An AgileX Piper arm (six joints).
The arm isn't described. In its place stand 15 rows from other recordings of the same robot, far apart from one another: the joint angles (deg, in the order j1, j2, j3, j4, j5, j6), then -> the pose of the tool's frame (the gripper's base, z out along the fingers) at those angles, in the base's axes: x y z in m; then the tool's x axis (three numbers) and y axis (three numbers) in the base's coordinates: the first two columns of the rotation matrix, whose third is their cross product.
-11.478 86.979 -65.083 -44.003 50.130 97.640 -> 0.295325, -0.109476, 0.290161, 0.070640, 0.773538, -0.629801, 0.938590, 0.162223, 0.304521
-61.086 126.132 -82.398 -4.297 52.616 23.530 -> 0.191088, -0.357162, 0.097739, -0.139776, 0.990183, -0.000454, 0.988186, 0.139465, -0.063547
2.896 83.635 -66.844 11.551 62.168 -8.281 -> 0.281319, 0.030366, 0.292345, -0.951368, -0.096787, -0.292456, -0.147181, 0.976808, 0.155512
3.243 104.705 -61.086 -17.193 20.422 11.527 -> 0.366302, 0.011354, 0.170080, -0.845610, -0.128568, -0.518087, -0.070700, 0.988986, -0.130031
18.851 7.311 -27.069 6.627 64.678 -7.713 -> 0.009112, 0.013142, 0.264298, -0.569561, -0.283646, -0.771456, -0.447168, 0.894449, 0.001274
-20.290 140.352 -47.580 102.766 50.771 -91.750 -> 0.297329, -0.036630, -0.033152, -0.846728, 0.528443, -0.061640, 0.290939, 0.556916, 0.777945
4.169 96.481 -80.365 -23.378 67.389 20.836 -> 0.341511, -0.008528, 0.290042, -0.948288, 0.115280, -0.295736, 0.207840, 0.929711, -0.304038
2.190 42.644 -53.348 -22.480 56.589 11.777 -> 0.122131, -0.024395, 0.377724, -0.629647, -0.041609, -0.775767, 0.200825, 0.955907, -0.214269
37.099 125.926 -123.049 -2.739 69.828 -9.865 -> 0.386302, 0.287030, 0.276165, -0.614310, -0.699497, -0.365139, -0.716944, 0.688080, -0.111968
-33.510 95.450 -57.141 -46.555 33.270 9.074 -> 0.256487, -0.213299, 0.210642, -0.960948, 0.047417, -0.272635, 0.201246, 0.795984, -0.570885
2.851 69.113 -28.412 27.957 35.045 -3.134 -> 0.183957, 0.033689, 0.191164, -0.917500, 0.289672, -0.272549, 0.179434, 0.913017, 0.366337
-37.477 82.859 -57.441 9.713 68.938 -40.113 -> 0.204985, -0.139107, 0.251268, -0.994080, 0.020350, -0.106725, 0.007787, 0.993122, 0.116828
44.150 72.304 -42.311 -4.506 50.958 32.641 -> 0.154316, 0.142065, 0.229663, -0.943994, -0.225072, -0.241282, -0.248248, 0.966165, 0.069990
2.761 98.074 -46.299 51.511 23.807 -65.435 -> 0.304253, 0.043458, 0.153183, -0.792316, -0.306845, -0.527334, -0.435050, 0.890119, 0.135719
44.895 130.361 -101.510 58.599 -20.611 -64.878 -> 0.398419, 0.358365, 0.212693, -0.090323, -0.277124, -0.956579, -0.482850, 0.852251, -0.201308
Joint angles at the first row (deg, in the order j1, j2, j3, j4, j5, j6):
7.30, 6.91, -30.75, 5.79, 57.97, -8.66
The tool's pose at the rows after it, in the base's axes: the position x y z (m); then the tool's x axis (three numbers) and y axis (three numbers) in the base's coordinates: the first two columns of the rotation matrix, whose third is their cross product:
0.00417, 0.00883, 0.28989, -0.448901, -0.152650, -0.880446, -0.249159, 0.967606, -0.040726
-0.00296, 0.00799, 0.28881, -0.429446, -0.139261, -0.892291, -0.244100, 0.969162, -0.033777
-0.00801, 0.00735, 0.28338, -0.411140, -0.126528, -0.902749, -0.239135, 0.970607, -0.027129
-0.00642, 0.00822, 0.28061, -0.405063, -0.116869, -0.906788, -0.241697, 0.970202, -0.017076
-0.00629, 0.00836, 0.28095, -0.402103, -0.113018, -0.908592, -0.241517, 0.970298, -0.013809
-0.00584, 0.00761, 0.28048, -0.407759, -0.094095, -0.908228, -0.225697, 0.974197, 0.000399
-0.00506, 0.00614, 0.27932, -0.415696, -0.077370, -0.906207, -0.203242, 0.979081, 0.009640
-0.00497, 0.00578, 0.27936, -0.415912, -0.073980, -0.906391, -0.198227, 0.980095, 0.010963
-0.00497, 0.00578, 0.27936, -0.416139, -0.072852, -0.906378, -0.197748, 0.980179, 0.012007
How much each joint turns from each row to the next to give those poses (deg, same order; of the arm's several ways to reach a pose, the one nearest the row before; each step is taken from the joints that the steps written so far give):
0.00, -2.14, 0.00, 0.24, 1.46, 0.15
0.00, -2.26, 0.00, 0.00, 0.82, 0.69
0.00, -2.51, 1.04, 0.00, 0.13, 0.61
0.00, -0.31, 0.89, 0.55, -1.05, 0.13
0.00, 0.00, 0.01, 0.11, -0.23, 0.12
0.00, 0.00, 0.11, -0.59, -0.09, 1.42
0.00, 0.00, 0.22, -1.15, -0.05, 1.61
0.00, 0.00, 0.00, -0.27, -0.04, 0.33
0.00, 0.00, 0.00, 0.00, 0.00, 0.06

